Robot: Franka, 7 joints.
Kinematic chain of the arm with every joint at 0, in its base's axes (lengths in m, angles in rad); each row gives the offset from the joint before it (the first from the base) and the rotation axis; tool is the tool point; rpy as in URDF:
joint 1: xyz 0 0 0.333 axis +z
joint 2: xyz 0 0 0 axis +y
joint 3: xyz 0 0 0.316 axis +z
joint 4: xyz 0.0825 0 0 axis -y
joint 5: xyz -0.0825 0 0.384 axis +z
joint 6: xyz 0 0 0 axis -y
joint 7: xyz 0.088 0 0 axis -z
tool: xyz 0 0 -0.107 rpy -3.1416 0 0
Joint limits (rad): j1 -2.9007..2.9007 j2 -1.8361..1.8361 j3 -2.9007..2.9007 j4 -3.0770..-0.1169 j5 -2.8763..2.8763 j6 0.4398..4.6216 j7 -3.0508..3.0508
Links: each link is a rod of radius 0.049 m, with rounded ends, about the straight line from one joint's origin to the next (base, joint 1, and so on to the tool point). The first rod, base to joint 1, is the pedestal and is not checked.
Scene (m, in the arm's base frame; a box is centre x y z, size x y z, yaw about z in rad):
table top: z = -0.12
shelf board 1: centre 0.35 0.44 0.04 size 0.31 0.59 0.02 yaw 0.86
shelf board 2: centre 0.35 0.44 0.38 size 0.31 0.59 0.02 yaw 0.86
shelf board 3: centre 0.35 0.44 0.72 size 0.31 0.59 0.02 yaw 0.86
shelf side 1: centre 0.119 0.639 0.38 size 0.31 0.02 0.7 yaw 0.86
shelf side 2: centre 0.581 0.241 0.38 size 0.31 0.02 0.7 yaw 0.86
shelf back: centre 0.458 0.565 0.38 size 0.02 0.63 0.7 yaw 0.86
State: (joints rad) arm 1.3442 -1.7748 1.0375 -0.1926 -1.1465 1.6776 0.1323
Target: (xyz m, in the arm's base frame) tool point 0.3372 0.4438 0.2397
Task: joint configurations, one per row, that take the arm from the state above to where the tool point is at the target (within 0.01 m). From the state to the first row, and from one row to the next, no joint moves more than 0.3 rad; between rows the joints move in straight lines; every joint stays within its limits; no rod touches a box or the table.
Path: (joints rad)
1: 1.1862 -1.7871 1.1916 -0.4718 -1.1555 1.5848 0.1070
2: 1.0282 -1.7993 1.3457 -0.7511 -1.1645 1.4920 0.0816
3: 0.8702 -1.8116 1.4998 -1.0303 -1.1736 1.3992 0.0563
4: 0.7122 -1.8238 1.6539 -1.3096 -1.1826 1.3064 0.0309
5: 0.5542 -1.8361 1.8079 -1.5888 -1.1916 1.2136 0.0056
6: 0.3229 -1.7722 1.8895 -1.8363 -1.0204 1.1989 0.0373
7: 0.0916 -1.7084 1.9710 -2.0837 -0.8493 1.1841 0.0690
8: -0.1397 -1.6445 2.0525 -2.3312 -0.6781 1.1694 0.1006
9: -0.3710 -1.5807 2.1340 -2.5786 -0.5069 1.1547 0.1323
10: -0.5452 -1.6658 2.0225 -2.3674 -0.6075 1.3334 0.1323
11: -0.7195 -1.7510 1.9109 -2.1561 -0.7080 1.5121 0.1323
12: -0.8937 -1.8361 1.7993 -1.9448 -0.8086 1.6908 0.1323

